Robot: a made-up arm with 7 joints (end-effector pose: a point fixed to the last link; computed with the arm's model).
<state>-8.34 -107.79 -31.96 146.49 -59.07 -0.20 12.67</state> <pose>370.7 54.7 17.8 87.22 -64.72 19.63</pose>
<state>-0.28 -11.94 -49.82 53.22 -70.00 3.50 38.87</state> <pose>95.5 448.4 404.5 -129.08 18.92 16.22</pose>
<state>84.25 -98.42 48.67 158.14 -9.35 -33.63 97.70</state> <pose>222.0 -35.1 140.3 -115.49 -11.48 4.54</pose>
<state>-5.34 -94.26 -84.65 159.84 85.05 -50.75 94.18</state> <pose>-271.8 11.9 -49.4 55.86 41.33 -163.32</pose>
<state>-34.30 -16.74 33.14 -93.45 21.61 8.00 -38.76</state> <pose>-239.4 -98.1 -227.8 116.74 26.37 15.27</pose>
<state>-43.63 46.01 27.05 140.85 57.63 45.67 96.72</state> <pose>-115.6 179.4 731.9 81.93 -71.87 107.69</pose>
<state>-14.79 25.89 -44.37 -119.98 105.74 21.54 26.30</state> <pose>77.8 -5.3 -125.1 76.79 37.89 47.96</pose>
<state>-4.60 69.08 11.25 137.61 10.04 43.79 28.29</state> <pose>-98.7 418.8 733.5 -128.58 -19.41 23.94</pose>
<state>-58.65 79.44 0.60 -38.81 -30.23 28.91 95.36</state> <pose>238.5 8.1 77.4 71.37 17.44 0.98</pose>
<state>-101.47 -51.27 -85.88 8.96 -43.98 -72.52 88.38</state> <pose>272.9 118.3 178.1 -109.20 -2.61 -4.15</pose>
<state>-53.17 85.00 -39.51 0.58 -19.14 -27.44 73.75</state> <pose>193.3 -61.1 220.2 28.69 -2.88 -0.55</pose>
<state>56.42 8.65 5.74 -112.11 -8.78 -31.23 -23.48</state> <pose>304.5 -31.2 -96.5 61.38 -6.87 54.96</pose>
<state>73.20 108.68 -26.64 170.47 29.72 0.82 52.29</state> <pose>206.3 422.5 375.5 119.10 -57.53 16.58</pose>
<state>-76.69 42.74 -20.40 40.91 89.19 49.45 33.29</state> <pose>-206.2 -426.4 537.5 -81.39 25.94 -111.47</pose>
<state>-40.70 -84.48 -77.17 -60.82 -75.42 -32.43 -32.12</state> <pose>-75.9 509.8 393.1 -11.32 46.90 152.00</pose>
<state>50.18 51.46 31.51 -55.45 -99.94 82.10 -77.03</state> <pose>422.4 -121.1 -201.7 -167.91 -22.66 -73.27</pose>
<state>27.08 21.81 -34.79 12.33 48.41 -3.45 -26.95</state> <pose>-339.3 -98.7 641.5 -12.05 -24.13 -29.79</pose>
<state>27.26 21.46 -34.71 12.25 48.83 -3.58 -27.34</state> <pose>-341.3 -96.3 641.6 -12.02 -24.35 -29.84</pose>
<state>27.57 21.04 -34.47 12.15 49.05 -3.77 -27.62</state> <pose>-340.5 -93.1 643.5 -12.40 -24.40 -29.62</pose>
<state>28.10 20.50 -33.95 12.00 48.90 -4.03 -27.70</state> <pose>-334.6 -88.3 648.7 -13.50 -24.15 -28.91</pose>
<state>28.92 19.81 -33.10 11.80 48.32 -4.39 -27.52</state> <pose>-322.6 -81.1 657.7 -15.50 -23.49 -27.70</pose>
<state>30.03 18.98 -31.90 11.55 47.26 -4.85 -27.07</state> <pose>-303.8 -70.9 669.9 -18.38 -22.35 -26.01</pose>
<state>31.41 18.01 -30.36 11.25 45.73 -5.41 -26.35</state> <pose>-278.0 -57.4 684.4 -22.07 -20.64 -24.01</pose>
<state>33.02 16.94 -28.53 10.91 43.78 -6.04 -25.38</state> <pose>-246.0 -40.3 699.4 -26.37 -18.36 -21.93</pose>
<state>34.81 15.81 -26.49 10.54 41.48 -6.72 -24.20</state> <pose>-209.0 -19.8 712.8 -31.07 -15.57 -19.97</pose>
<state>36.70 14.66 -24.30 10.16 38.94 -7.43 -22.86</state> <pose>-168.5 3.2 723.0 -35.96 -12.35 -18.36</pose>
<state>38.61 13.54 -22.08 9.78 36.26 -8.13 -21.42</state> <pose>-126.6 27.4 728.7 -40.82 -8.91 -17.18</pose>
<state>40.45 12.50 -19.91 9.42 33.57 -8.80 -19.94</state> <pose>-85.5 50.9 729.6 -45.47 -5.43 -16.48</pose>
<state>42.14 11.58 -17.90 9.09 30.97 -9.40 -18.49</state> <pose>-47.1 72.4 726.2 -49.76 -2.11 -16.19</pose>
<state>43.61 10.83 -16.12 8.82 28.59 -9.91 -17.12</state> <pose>-13.3 90.8 719.7 -53.56 0.88 -16.23</pose>
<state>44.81 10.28 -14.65 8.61 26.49 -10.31 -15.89</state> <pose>15.0 105.2 711.9 -56.73 3.43 -16.41</pose>
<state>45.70 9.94 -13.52 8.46 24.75 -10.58 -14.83</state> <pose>37.0 115.5 704.2 -59.21 5.45 -16.63</pose>
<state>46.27 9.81 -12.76 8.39 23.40 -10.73 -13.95</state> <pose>52.7 122.1 697.8 -60.97 6.92 -16.77</pose>
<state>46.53 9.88 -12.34 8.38 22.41 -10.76 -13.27</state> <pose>62.8 125.2 693.5 -62.00 7.89 -16.76</pose>
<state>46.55 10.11 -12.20 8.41 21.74 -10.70 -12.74</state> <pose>68.3 125.5 691.0 -62.46 8.45 -16.61</pose>
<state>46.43 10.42 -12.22 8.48 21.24 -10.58 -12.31</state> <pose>71.2 124.5 689.8 -62.59 8.76 -16.37</pose>
